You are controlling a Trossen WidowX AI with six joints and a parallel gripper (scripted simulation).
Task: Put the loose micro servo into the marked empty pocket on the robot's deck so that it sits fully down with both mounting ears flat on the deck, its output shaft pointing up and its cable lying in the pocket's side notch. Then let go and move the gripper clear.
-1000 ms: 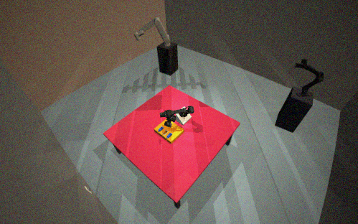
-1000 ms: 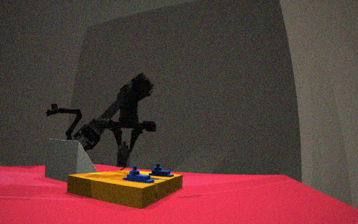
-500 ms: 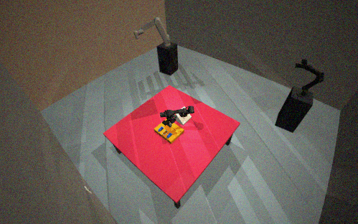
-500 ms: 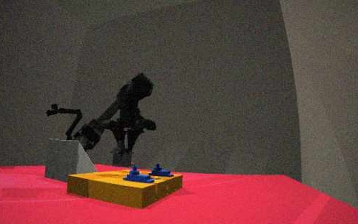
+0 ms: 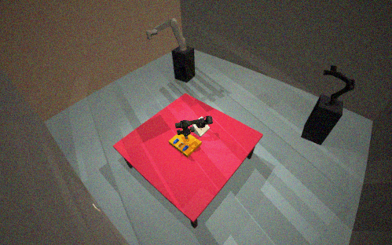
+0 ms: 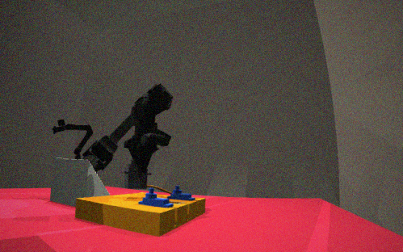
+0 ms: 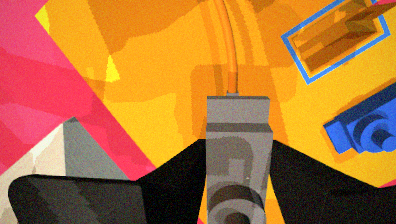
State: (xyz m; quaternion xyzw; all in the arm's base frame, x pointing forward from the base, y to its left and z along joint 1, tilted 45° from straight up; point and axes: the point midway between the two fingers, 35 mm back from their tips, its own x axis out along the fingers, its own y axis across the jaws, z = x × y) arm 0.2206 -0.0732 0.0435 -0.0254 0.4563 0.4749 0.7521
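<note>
Right now the yellow-orange deck is 10 mm behind my gripper tip and 100 mm below it.
</note>
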